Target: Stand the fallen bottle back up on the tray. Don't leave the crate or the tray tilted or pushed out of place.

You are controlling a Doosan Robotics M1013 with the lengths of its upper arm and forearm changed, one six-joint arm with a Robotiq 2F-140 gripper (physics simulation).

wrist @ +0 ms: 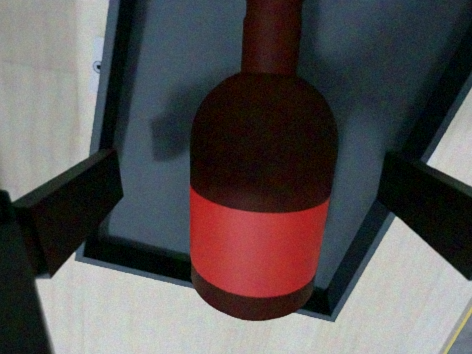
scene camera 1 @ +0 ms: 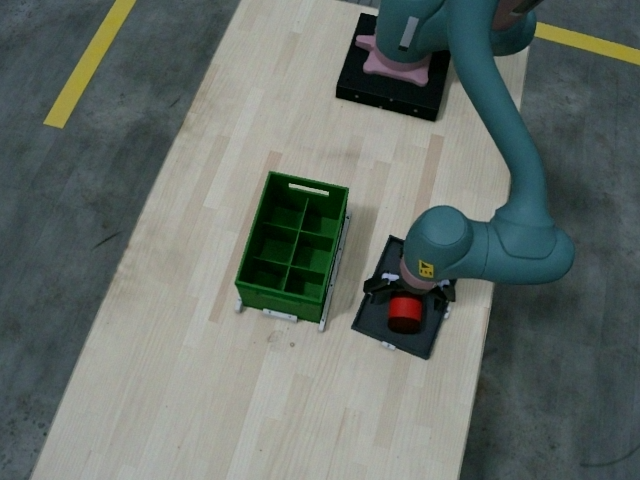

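The bottle (scene camera 1: 405, 308) (wrist: 257, 245), dark with a red label, lies on its side over the dark tray (scene camera 1: 371, 316) (wrist: 150, 210). Its base faces the near end of the tray and its neck points toward the robot's base; the neck is hidden under the wrist in the scene view. My gripper (scene camera 1: 408, 295) (wrist: 250, 174) is open and empty, above the tray. In the wrist view one finger is on each side of the bottle's body, with gaps on both sides. The green crate (scene camera 1: 281, 303) stands upright to the left of the tray, and its visible compartments look empty.
Light strips (scene camera 1: 279, 315) (scene camera 1: 334, 273) sit on the wooden table (scene camera 1: 206, 403) along the crate's sides, and small light blocks (scene camera 1: 388, 345) (scene camera 1: 447, 311) sit at the tray's edges. The robot's black base plate (scene camera 1: 387, 105) is at the back. The table's right edge runs close beyond the tray.
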